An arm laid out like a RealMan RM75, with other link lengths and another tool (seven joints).
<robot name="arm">
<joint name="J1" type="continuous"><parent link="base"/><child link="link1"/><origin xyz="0.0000 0.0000 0.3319" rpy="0.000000 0.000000 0.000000"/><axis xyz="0 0 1"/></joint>
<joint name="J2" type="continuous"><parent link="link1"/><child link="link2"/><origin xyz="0.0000 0.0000 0.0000" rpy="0.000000 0.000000 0.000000"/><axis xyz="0 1 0"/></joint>
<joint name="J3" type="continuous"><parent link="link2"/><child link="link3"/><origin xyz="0.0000 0.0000 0.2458" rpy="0.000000 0.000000 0.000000"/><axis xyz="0 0 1"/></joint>
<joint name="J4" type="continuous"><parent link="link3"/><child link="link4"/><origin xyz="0.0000 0.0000 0.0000" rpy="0.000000 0.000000 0.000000"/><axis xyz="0 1 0"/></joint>
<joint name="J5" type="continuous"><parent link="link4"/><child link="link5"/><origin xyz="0.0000 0.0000 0.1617" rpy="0.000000 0.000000 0.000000"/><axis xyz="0 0 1"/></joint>
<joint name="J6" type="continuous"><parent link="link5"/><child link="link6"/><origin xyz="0.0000 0.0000 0.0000" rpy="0.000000 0.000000 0.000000"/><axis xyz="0 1 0"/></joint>
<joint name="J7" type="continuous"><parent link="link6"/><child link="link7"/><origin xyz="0.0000 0.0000 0.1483" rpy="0.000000 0.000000 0.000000"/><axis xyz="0 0 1"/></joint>
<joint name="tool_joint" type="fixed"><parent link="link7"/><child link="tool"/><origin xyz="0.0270 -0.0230 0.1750" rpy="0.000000 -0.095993 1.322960"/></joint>
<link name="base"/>
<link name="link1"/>
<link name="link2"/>
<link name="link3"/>
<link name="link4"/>
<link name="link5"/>
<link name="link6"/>
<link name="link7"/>
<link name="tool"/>
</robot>
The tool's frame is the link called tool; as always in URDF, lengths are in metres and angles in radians. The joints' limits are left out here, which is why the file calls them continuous.
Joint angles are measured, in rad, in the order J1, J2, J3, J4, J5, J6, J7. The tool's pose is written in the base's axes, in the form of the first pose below.
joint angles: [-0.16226 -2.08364 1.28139 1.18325 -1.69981 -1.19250 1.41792]
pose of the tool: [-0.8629 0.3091 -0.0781 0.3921 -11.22 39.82 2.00]
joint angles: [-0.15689 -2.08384 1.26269 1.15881 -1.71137 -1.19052 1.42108]
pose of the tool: [-0.8653 0.2917 -0.0771 0.4003 -12.16 40.21 2.47]
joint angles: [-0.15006 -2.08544 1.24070 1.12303 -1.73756 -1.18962 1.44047]
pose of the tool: [-0.8651 0.2727 -0.0785 0.4135 -13.15 40.64 3.16]
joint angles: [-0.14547 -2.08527 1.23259 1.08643 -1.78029 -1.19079 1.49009]
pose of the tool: [-0.8593 0.2678 -0.0818 0.4279 -13.52 40.85 3.81]
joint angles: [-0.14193 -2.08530 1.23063 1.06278 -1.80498 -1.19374 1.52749]
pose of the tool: [-0.8555 0.2681 -0.0826 0.4352 -13.73 40.85 4.05]
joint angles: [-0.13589 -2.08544 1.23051 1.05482 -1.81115 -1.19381 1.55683]
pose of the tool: [-0.8526 0.2734 -0.0773 0.4386 -14.00 40.76 4.09]
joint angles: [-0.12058 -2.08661 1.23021 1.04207 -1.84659 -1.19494 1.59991]
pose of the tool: [-0.8457 0.2732 -0.0769 0.4520 -14.24 40.71 4.75]
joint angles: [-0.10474 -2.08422 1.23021 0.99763 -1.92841 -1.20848 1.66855]
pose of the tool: [-0.8343 0.2646 -0.0862 0.4758 -14.53 40.69 6.06]
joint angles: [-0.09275 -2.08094 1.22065 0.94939 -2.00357 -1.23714 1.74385]
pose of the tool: [-0.8202 0.2613 -0.0932 0.5003 -14.82 40.56 7.54]
